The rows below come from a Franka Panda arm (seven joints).
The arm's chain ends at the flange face. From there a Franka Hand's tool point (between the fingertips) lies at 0.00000 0.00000 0.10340 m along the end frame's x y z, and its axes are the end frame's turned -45 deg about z.
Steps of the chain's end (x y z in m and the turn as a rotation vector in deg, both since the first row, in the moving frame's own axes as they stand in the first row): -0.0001, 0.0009, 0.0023, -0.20, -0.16, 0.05; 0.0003, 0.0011, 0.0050, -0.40, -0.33, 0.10; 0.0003, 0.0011, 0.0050, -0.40, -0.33, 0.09; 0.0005, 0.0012, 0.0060, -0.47, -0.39, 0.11; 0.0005, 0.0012, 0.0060, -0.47, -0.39, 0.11; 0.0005, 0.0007, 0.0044, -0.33, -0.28, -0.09; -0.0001, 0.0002, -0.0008, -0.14, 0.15, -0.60; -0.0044, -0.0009, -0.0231, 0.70, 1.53, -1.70; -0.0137, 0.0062, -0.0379, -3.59, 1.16, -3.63
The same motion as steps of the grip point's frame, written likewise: -0.0012, 0.0006, 0.0023, -0.03, -0.25, 0.05; -0.0015, 0.0011, 0.0050, -0.05, -0.52, 0.10; -0.0015, 0.0011, 0.0050, -0.05, -0.52, 0.09; -0.0016, 0.0013, 0.0060, -0.06, -0.61, 0.11; -0.0016, 0.0013, 0.0060, -0.06, -0.61, 0.11; -0.0009, 0.0009, 0.0044, -0.04, -0.43, -0.09; -0.0002, 0.0004, -0.0008, -0.21, 0.01, -0.60; 0.0004, -0.0027, -0.0231, -0.59, 1.58, -1.70; -0.0170, 0.0008, -0.0381, -3.36, -1.72, -3.63
